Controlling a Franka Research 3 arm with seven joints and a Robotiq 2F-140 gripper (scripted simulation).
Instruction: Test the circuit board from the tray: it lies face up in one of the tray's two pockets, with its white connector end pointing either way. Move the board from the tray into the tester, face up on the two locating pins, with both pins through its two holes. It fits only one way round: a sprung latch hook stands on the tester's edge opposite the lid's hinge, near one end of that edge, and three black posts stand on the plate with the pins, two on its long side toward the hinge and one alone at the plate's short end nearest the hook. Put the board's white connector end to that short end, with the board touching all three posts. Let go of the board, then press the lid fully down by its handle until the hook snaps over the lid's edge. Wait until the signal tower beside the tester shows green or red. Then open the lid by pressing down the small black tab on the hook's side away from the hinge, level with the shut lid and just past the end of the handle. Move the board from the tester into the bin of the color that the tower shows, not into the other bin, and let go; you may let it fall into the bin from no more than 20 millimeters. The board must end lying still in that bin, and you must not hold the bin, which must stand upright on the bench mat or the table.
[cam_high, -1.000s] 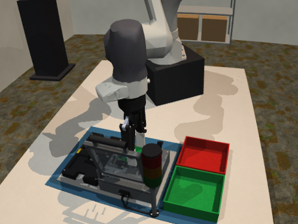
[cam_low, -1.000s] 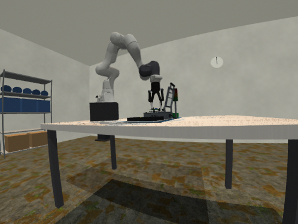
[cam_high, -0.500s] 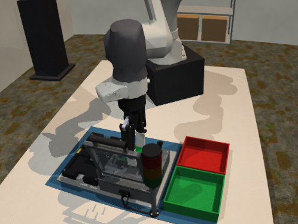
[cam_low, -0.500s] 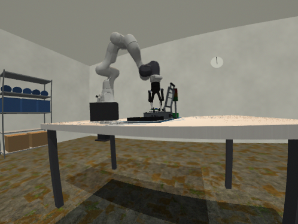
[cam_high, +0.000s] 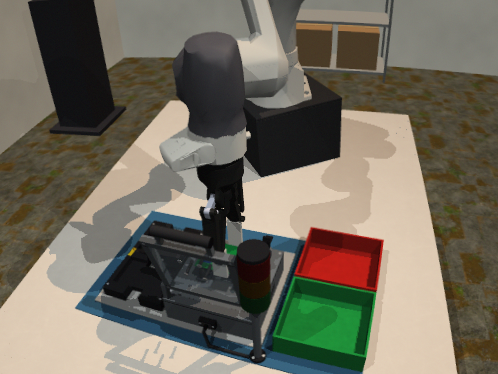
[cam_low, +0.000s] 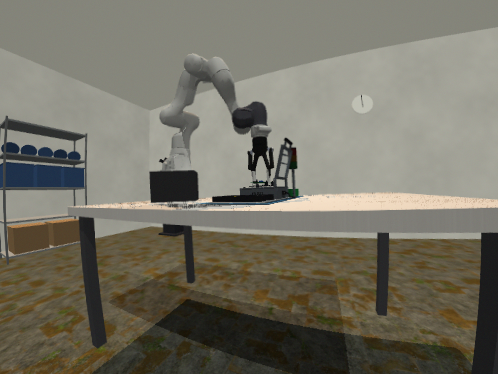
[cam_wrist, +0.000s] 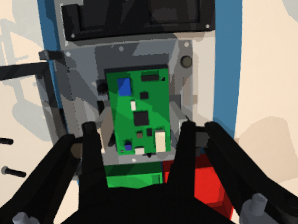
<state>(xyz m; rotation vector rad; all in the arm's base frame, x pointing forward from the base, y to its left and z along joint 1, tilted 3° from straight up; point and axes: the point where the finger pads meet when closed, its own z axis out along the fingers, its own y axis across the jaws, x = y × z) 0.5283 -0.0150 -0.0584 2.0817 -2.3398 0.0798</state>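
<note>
Right now my hand is 20 mm above the green circuit board. Round my hand: green bin: 70 mm ahead, 190 mm to the left, 90 mm below; then tester plate: 10 mm ahead, 40 mm below; then clear lid: 120 mm ahead, 20 mm to the right, 80 mm above.
</note>
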